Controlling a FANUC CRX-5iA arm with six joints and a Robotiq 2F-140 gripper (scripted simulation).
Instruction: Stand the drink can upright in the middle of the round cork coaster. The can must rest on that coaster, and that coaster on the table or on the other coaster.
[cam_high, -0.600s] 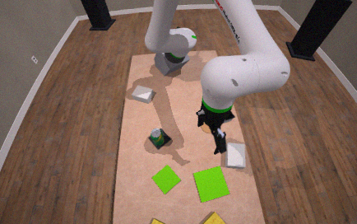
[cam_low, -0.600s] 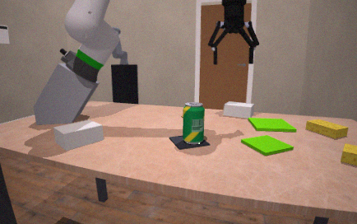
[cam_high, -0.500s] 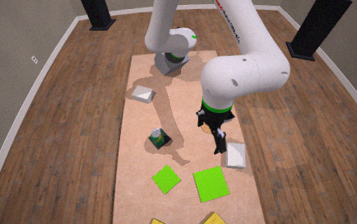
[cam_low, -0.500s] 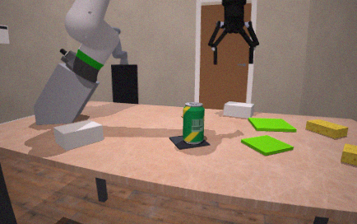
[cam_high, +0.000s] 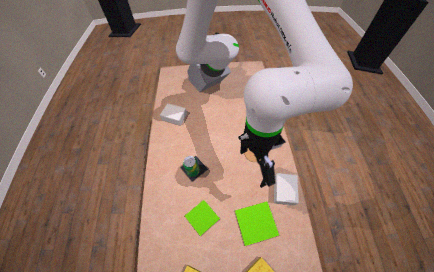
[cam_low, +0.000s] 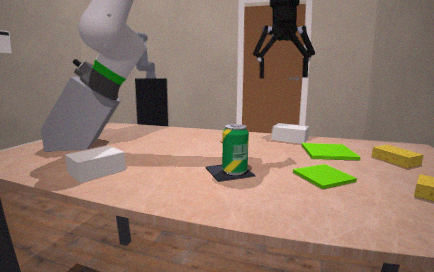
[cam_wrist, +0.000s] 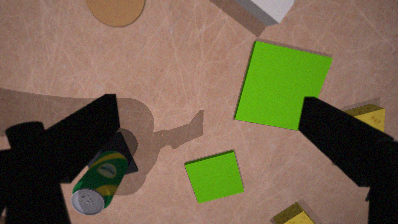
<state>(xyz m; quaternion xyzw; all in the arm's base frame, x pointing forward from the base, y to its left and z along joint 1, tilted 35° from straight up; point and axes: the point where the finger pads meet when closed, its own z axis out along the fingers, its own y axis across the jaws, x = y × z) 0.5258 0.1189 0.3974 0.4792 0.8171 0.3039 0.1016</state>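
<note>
Now: the yellow drink can 270 mm to the right of my hand, 190 mm below it and 40 mm behind it. From my hand the other things lie so: dark square coaster 270 mm to the right, 260 mm below, 50 mm behind; round cork coaster 260 mm below, 190 mm behind, 30 mm to the left.
</note>
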